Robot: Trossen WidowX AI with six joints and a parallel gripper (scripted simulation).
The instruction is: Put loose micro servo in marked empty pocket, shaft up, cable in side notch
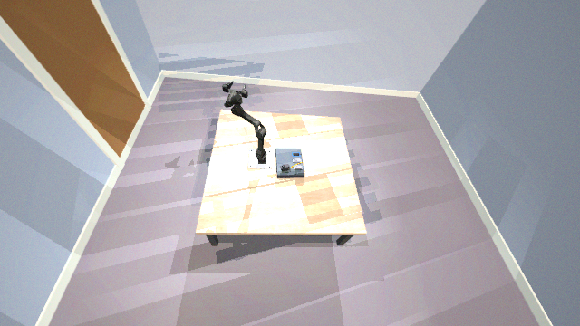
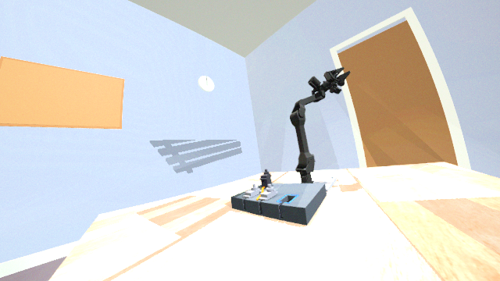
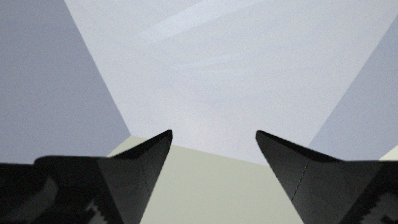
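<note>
The robot deck lies 37 cm ahead of my gripper tip, 35 cm to the right of it and 58 cm below it.
</note>
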